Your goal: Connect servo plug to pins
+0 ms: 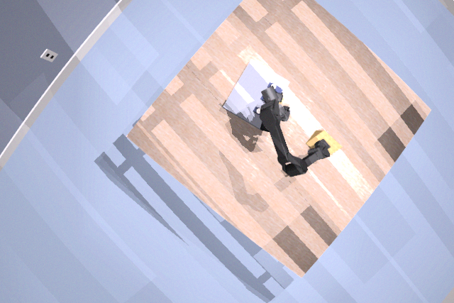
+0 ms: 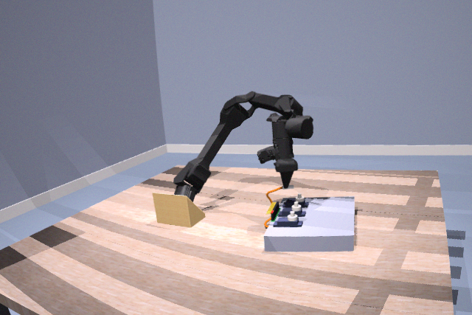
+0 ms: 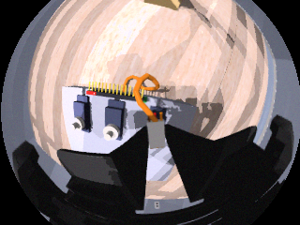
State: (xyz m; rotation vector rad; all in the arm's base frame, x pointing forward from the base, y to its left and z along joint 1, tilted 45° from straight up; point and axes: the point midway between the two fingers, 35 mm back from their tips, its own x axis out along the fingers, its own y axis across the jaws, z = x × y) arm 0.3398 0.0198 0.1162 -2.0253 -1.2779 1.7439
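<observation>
The pin strip lies 10 mm behind my gripper tip, 70 mm to the right of it and 50 mm below it. The rest, counted from my gripper tip: grey printed holder 150 mm ahead, 30 mm to the right, 90 mm below.
</observation>
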